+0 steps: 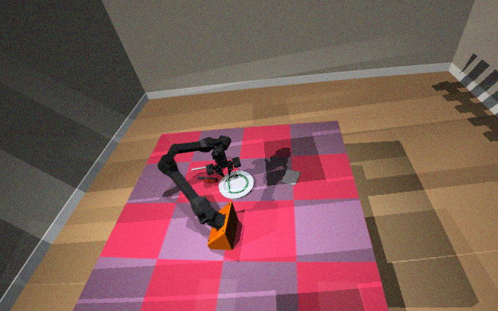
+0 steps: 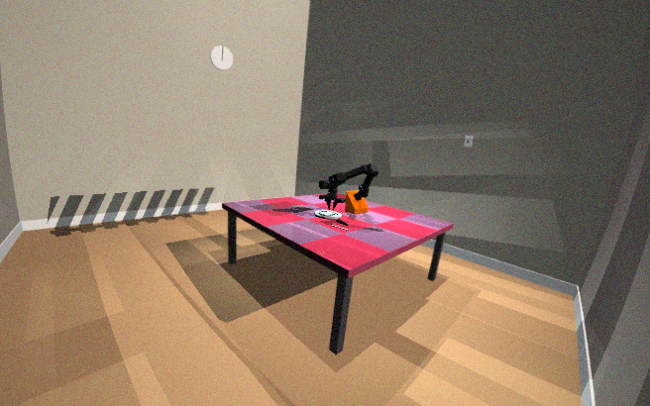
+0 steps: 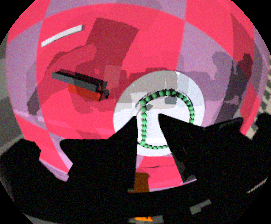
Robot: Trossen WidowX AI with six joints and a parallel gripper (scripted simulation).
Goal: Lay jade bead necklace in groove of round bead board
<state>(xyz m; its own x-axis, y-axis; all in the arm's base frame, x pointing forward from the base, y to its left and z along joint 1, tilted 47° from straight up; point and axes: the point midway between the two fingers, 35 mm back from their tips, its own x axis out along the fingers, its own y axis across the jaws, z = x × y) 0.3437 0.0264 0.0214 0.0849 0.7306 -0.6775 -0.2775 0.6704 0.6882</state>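
Right now the round white bead board is 3 cm behind my gripper tip, 5 cm to the right of it and 4 cm below it. The rest, counted from my gripper tip: red-handled tool: 2 cm ahead, 13 cm to the left, 5 cm below; then flat grey pad: 1 cm ahead, 36 cm to the right, 5 cm below; then thin white rod: 12 cm ahead, 20 cm to the left, 5 cm below.
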